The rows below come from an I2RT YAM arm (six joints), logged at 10 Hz.
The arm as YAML. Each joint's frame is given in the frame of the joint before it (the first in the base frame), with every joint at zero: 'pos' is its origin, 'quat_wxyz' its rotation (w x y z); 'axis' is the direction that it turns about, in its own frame. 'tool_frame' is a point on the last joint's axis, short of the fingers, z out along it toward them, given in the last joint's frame.
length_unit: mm
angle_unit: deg
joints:
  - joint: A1
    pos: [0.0, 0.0, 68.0]
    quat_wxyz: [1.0, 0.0, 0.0, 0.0]
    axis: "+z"
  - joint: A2
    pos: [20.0, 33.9, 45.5]
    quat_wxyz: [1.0, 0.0, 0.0, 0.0]
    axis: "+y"
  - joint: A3
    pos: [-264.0, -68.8, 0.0]
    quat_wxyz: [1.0, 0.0, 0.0, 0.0]
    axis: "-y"
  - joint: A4
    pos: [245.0, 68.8, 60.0]
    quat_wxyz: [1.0, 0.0, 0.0, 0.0]
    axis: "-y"
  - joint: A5
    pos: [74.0, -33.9, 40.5]
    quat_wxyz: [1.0, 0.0, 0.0, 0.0]
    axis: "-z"
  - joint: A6
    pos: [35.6, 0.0, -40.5]
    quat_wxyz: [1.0, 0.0, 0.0, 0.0]
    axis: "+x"
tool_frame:
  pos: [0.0, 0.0, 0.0]
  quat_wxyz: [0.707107, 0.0, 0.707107, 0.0]
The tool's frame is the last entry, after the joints.
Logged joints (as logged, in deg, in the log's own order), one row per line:
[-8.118 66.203 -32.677 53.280 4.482 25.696]
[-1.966 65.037 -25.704 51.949 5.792 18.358]
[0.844 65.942 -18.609 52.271 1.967 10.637]
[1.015 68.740 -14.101 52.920 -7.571 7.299]
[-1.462 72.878 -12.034 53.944 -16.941 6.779]
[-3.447 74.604 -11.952 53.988 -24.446 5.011]
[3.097 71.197 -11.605 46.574 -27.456 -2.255]
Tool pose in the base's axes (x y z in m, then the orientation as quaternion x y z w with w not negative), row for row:
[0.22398 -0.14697 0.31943 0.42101 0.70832 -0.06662 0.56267]
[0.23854 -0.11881 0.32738 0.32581 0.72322 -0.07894 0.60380]
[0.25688 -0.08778 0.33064 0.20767 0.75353 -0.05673 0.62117]
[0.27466 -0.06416 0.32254 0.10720 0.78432 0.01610 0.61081]
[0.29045 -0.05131 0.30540 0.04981 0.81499 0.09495 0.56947]
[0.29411 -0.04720 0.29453 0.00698 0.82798 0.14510 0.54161]
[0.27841 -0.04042 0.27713 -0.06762 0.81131 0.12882 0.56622]
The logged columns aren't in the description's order. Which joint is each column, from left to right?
Columns, left to right: A4, A2, A1, A3, A5, A6.
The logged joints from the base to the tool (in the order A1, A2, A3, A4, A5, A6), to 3 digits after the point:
[-32.677 66.203 53.280 -8.118 4.482 25.696]
[-25.704 65.037 51.949 -1.966 5.792 18.358]
[-18.609 65.942 52.271 0.844 1.967 10.637]
[-14.101 68.740 52.920 1.015 -7.571 7.299]
[-12.034 72.878 53.944 -1.462 -16.941 6.779]
[-11.952 74.604 53.988 -3.447 -24.446 5.011]
[-11.605 71.197 46.574 3.097 -27.456 -2.255]

